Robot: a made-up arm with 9 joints.
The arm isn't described. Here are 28 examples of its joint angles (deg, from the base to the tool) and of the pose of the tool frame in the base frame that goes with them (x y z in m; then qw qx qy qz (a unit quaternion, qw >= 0)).
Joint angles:
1: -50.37 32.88 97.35 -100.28 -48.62 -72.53 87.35 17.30 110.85
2: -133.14 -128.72 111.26 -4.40 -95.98 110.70 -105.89 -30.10 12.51
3: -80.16 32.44 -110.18 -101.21 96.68 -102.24 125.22 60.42 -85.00
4: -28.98 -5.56 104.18 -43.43 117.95 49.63 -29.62 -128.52 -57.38
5: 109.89 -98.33 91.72 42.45 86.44 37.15 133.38 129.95 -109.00
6: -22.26 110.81 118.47 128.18 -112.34 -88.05 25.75 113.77 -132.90
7: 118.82 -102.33 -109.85 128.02 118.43 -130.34 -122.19 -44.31 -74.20
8: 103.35 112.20 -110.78 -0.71 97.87 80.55 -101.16 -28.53 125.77
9: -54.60 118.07 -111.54 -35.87 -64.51 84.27 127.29 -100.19 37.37
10: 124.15 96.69 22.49 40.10 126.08 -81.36 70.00 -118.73 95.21
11: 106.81 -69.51 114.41 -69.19 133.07 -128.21 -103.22 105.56 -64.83
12: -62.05 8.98 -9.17 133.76 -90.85 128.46 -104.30 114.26 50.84
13: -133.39 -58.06 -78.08 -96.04 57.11 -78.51 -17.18 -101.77 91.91
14: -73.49 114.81 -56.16 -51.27 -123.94 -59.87 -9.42 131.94 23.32
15: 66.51 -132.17 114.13 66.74 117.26 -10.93 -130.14 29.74 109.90
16: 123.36 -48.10 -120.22 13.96 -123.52 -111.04 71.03 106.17 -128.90
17: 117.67 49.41 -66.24 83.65 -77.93 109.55 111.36 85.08 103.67
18: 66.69 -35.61 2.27 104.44 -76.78 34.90 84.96 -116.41 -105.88
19: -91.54 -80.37 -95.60 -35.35 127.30 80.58 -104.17 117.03 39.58
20: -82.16 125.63 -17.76 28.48 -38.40 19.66 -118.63 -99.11 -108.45
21: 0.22 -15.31 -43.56 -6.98 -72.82 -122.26 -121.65 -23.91 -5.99
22: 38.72 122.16 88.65 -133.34 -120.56 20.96 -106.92 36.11 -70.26
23: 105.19 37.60 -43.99 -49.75 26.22 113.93 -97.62 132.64 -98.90
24: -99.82 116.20 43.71 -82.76 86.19 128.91 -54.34 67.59 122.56
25: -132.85 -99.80 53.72 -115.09 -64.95 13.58 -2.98 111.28 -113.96
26: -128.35 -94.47 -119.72 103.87 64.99 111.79 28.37 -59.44 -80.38
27: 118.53 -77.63 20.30 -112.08 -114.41 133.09 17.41 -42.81 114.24
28: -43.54 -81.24 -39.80 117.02 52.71 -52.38 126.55 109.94 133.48
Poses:
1: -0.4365 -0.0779 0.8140 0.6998 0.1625 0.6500 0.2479
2: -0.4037 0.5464 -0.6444 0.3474 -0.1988 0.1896 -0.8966
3: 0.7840 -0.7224 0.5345 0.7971 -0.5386 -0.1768 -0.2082
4: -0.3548 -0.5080 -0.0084 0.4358 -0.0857 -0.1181 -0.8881
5: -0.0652 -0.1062 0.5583 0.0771 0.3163 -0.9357 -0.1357
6: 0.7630 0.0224 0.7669 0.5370 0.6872 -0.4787 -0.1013
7: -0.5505 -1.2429 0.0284 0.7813 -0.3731 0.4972 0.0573
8: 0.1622 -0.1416 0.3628 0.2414 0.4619 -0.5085 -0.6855
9: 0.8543 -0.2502 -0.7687 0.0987 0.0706 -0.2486 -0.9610
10: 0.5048 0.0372 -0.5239 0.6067 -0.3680 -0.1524 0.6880
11: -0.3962 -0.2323 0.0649 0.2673 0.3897 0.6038 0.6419
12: -0.2204 -0.9066 0.4343 0.3016 0.4437 0.7112 0.4543
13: 0.2768 0.4189 0.1107 0.8911 0.4486 -0.0620 -0.0303
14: 0.6464 -0.0760 0.0365 0.0486 0.9066 -0.3074 -0.2849
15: 0.2723 0.2340 0.3852 0.1718 0.3212 0.9312 0.0091
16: -0.1200 0.1007 0.3104 0.5042 0.5066 0.4802 -0.5084
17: -0.5910 0.7498 -0.1463 0.8416 0.2859 0.1469 -0.4341
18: -0.2805 0.6826 0.4966 0.4949 0.5332 -0.1313 0.6735
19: 0.3839 0.7389 0.4259 0.3661 0.8872 -0.2331 0.1564
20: 0.1731 -0.6241 0.4592 0.3706 -0.5548 -0.6256 -0.4043
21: 0.0890 -0.5554 0.6831 0.6991 -0.3134 0.6037 0.2205
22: 0.9889 0.7501 0.1215 0.5975 -0.1407 -0.4100 0.6746
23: -0.8036 0.6009 0.6457 0.2356 0.6518 0.1088 0.7126
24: -0.2885 -0.8490 0.2028 0.0755 -0.8550 -0.3780 -0.3470
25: 0.1500 0.3067 0.5867 0.1925 0.7734 -0.5997 0.0715
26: 0.7739 -0.4127 1.0966 0.1365 -0.9379 0.3155 0.0461
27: 1.0366 -0.0355 0.5941 0.5047 -0.2756 -0.7827 0.2381
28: 0.3547 0.1262 0.9886 0.0536 -0.6729 -0.4423 0.5905
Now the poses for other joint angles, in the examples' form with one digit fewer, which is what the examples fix.
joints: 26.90 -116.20 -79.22 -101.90 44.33 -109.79 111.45 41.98 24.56
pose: -0.924 -0.040 0.376 0.017 -0.788 -0.489 -0.374
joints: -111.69 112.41 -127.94 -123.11 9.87 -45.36 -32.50 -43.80 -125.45
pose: -0.529 -0.354 0.184 0.459 0.529 0.530 0.477
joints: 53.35 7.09 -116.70 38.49 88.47 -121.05 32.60 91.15 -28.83
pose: -0.240 0.123 0.677 0.147 -0.355 0.892 0.239
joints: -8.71 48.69 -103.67 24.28 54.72 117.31 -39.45 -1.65 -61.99
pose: 0.009 -0.213 0.483 0.141 -0.377 -0.772 -0.492
